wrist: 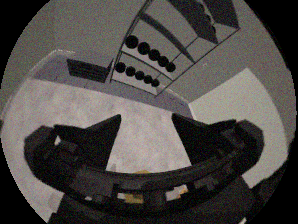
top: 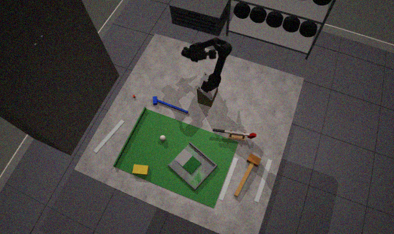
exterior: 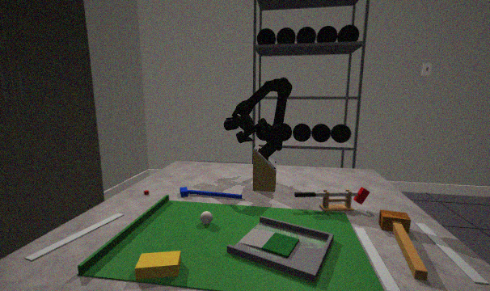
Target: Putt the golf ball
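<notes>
Right now the blue putter is 410 mm ahead of my gripper tip, 200 mm to the right of it and 200 mm below it. The rest, counted from my gripper tip: small red cube: 480 mm to the right, 420 mm ahead, 210 mm below; wooden stand: 470 mm ahead, 350 mm to the left, 180 mm below; red putter: 470 mm ahead, 330 mm to the left, 160 mm below.
</notes>
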